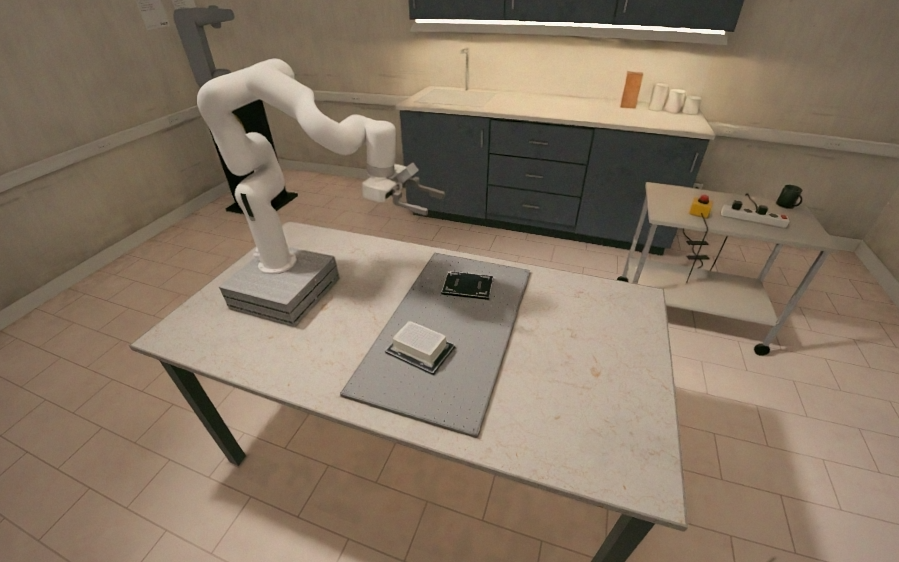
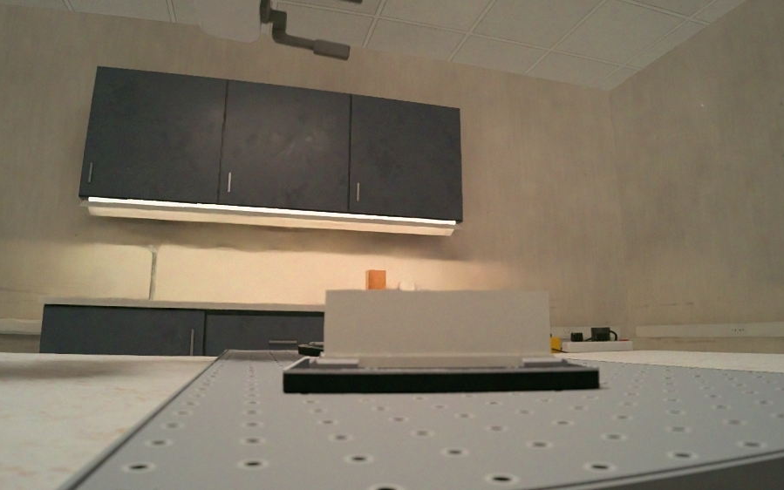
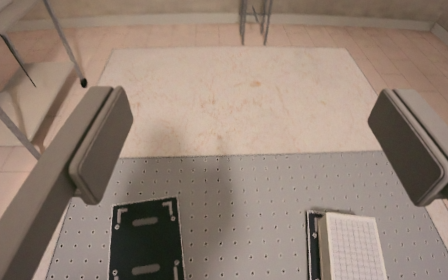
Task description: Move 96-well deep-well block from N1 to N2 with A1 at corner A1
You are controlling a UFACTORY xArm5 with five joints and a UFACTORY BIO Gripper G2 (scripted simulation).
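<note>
Right now the white 96-well deep-well block is 340 mm below my hand, 200 mm to the right of it and 40 mm ahead of it. Round my hand: A1 mark (360 mm below, 170 mm to the left, 10 mm behind); black plate nest (370 mm below, 200 mm to the right, 40 mm ahead).
</note>
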